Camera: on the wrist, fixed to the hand. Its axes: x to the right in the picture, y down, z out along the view.
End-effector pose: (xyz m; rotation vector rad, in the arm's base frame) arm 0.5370 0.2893 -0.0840 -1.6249 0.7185 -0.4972
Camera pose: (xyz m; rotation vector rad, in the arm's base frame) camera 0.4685 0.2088 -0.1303 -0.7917 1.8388 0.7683
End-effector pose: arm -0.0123 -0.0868 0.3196 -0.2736 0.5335 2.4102
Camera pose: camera -0.0551 -0.1684 0.2501 -0.0549 -0.2692 -2.1749
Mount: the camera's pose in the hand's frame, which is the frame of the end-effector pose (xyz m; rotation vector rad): 0.0104 0.0638 -0.0956 -0.2681 0.0353 1.6165
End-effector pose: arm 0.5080 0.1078 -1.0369 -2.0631 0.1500 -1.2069
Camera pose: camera 0.4536 0.0062 -1.0423 -1.3156 1.6509 -0.1531
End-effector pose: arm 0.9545 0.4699 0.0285 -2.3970 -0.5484 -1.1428
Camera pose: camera 0.9336 0.3678 0.0781 -1.9525 1.4045 -0.4276
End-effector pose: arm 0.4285 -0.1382 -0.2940 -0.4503 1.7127 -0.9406
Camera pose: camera 0.3462 -0.0712 -0.3395 0.7630 1.5729 0.4626
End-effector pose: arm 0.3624 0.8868 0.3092 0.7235 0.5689 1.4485
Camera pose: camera 0.2496 0.9052 0.2930 0.9624 -0.3869 2.9225
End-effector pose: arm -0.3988 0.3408 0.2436 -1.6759 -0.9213 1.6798
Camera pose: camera -0.2997 0.3181 0.1890 1.8992 -0.3848 -1.5504
